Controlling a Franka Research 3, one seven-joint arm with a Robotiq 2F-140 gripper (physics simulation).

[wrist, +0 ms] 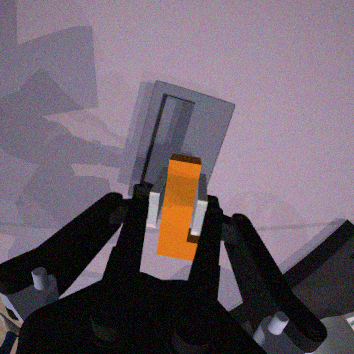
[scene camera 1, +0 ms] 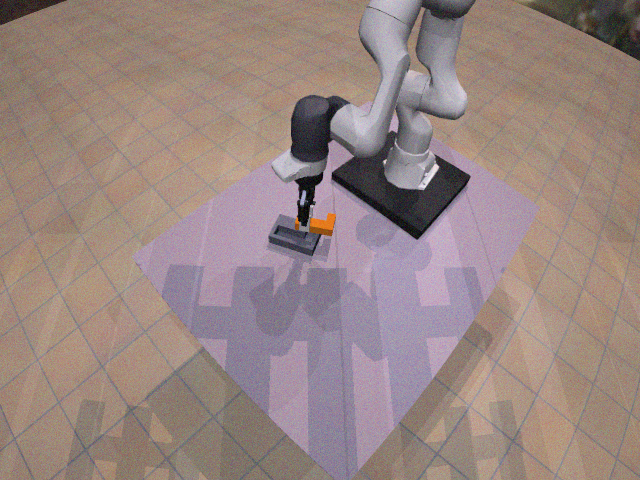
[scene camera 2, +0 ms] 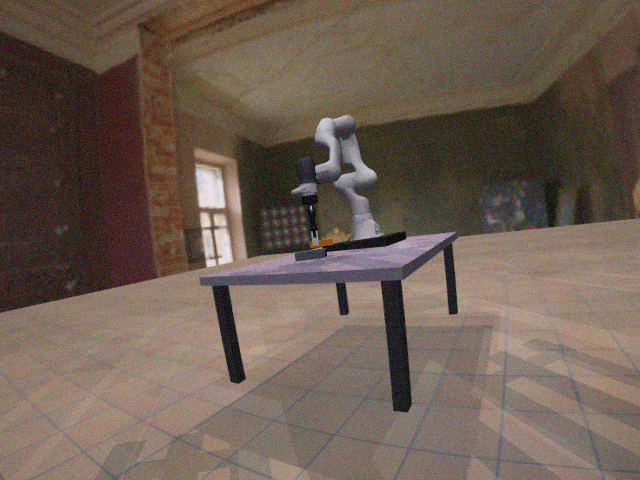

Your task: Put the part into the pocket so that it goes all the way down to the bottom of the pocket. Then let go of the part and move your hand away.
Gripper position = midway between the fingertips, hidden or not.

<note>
My gripper (scene camera 1: 305,225) holds an orange L-shaped part (wrist: 174,239), which touches nothing else.
My gripper is seen too in the wrist view (wrist: 181,183).
</note>
